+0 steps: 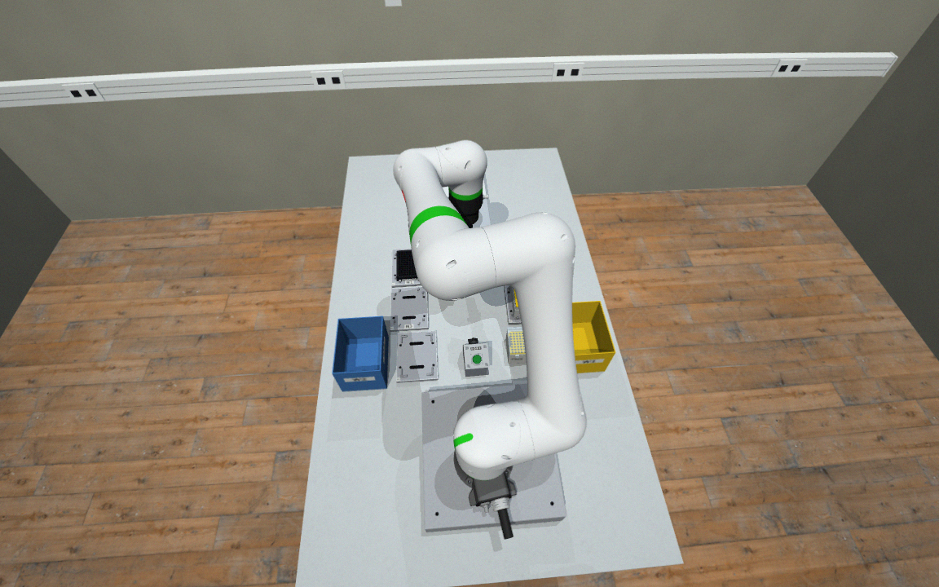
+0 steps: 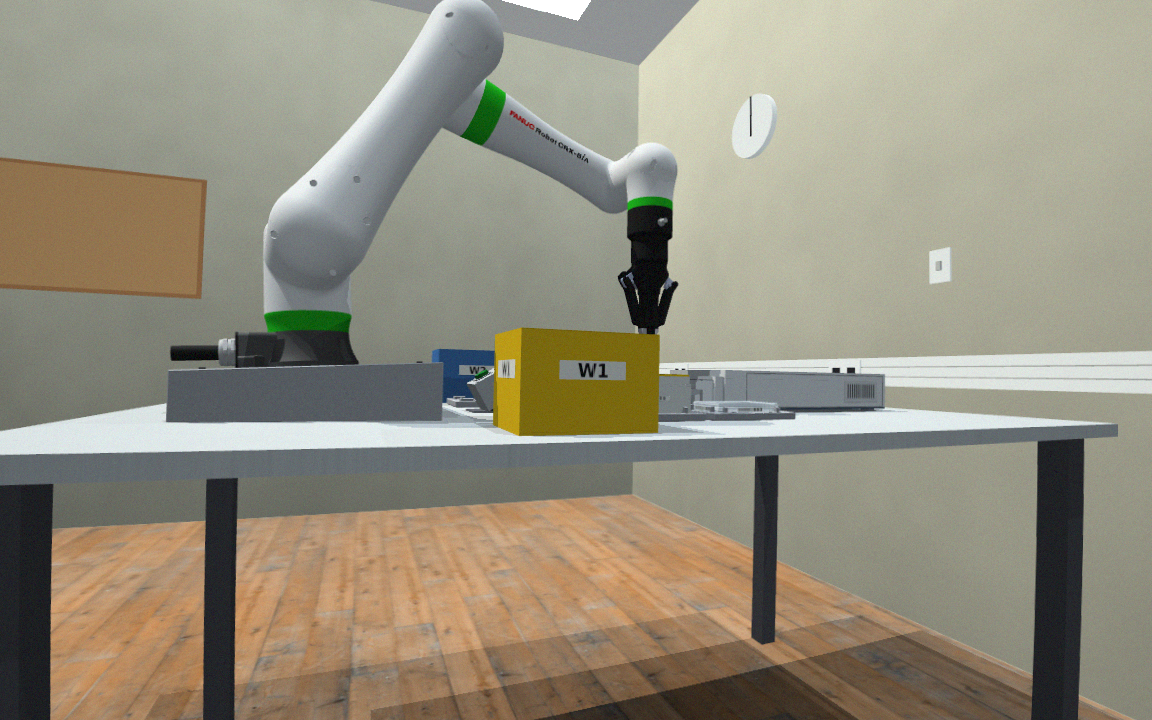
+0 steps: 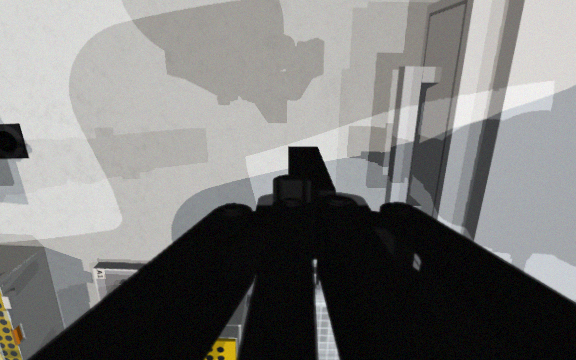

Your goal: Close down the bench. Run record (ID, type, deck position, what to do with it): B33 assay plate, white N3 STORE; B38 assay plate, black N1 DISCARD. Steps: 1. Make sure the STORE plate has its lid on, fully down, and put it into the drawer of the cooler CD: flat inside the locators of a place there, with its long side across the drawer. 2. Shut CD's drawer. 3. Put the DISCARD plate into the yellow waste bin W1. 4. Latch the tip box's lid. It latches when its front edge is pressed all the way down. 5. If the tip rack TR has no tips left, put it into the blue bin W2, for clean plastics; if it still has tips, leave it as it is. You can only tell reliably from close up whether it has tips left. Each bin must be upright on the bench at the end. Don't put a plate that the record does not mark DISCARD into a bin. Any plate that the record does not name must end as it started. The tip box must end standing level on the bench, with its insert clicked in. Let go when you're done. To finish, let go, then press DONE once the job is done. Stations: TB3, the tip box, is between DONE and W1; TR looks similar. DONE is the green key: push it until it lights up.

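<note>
Now: the black assay plate 180 mm to the left of my hand, 110 mm below it and 90 mm ahead of it. From my hand the other things lie so: N2 label (190 mm to the right, 120 mm below, 30 mm behind); clear plate lid (180 mm ahead, 100 mm below, 30 mm to the right); white plate (180 mm ahead, 110 mm below, 30 mm to the right).
</note>
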